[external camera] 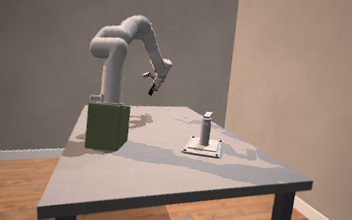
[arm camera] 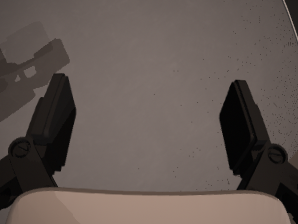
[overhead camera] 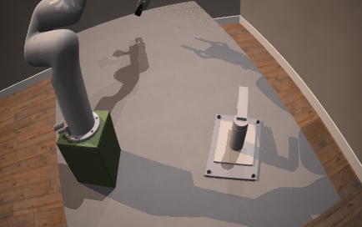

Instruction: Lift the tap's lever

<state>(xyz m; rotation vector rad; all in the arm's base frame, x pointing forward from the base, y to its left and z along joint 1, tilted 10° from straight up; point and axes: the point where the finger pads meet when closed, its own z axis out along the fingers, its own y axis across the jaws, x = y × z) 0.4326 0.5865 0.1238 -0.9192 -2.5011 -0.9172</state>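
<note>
Now: hand 770 mm to the left of the tap lever, 30 mm above it and 10 mm short of it.
</note>
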